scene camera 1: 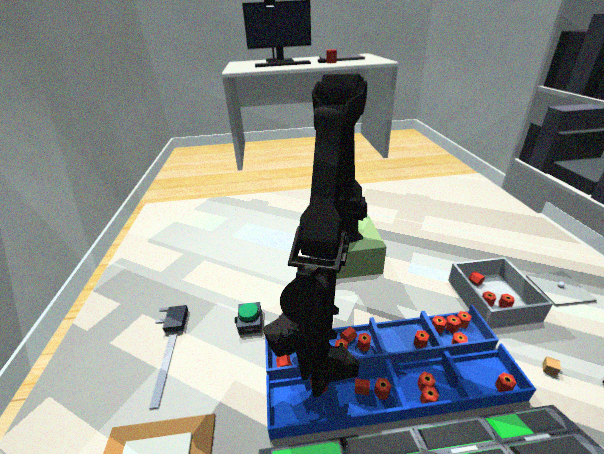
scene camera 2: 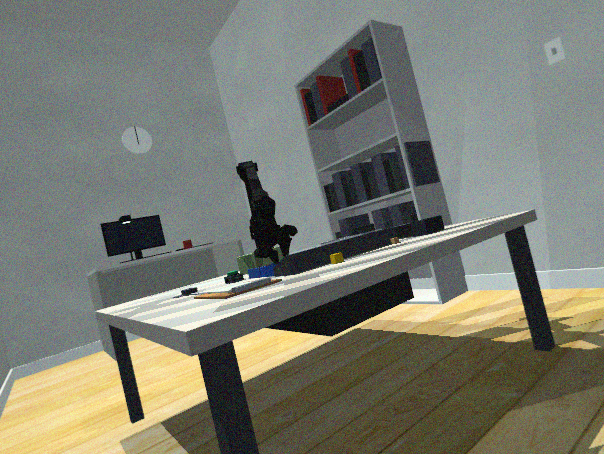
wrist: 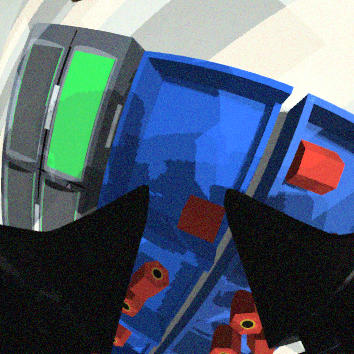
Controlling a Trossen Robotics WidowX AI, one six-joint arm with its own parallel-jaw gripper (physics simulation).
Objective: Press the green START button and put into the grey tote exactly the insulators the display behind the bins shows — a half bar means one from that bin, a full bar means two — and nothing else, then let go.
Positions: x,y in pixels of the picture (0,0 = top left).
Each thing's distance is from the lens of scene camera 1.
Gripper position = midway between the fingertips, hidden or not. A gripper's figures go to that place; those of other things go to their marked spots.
my gripper [scene camera 1: 310,387]: 0.60 m
green START button [scene camera 1: 249,321]: 0.70 m
